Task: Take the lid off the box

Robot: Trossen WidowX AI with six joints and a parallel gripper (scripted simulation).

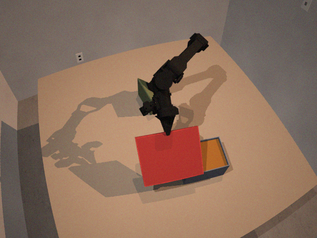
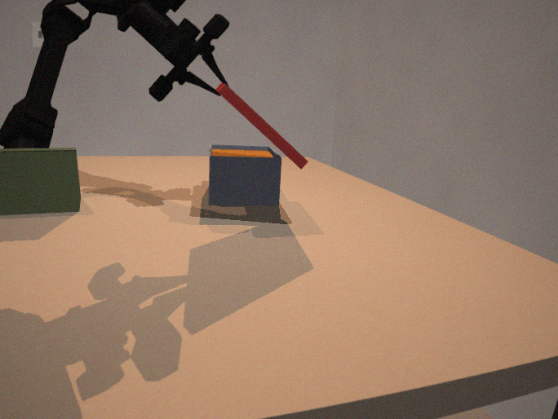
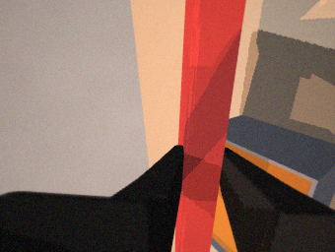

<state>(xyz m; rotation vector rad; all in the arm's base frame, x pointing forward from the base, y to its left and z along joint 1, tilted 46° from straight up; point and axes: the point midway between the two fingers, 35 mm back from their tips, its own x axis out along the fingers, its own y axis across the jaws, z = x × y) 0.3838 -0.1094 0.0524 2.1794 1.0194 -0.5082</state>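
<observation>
The red lid lies 9 cm ahead of my hand and 7 cm below it. Round my hand: blue storage box (8 cm ahead, 15 cm to the left, 20 cm below).
</observation>
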